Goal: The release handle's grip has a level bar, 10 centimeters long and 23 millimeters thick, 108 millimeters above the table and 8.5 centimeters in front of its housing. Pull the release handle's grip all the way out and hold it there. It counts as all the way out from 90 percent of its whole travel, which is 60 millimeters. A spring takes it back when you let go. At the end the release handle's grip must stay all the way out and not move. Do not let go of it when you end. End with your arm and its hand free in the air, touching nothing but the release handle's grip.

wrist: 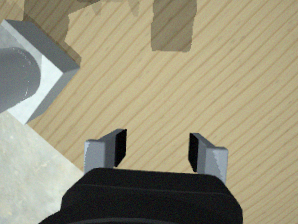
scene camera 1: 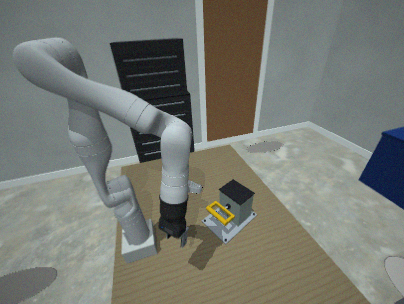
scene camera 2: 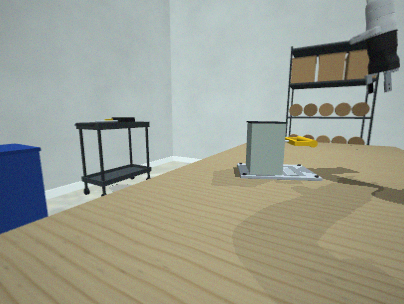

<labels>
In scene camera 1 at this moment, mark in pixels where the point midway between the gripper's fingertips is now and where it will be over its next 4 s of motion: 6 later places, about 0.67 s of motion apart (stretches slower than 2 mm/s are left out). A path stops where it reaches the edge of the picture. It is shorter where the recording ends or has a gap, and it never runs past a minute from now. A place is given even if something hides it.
My gripper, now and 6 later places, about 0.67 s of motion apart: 176,240; 184,238; 190,236; 198,232; 216,209; 216,205; 216,207
</labels>
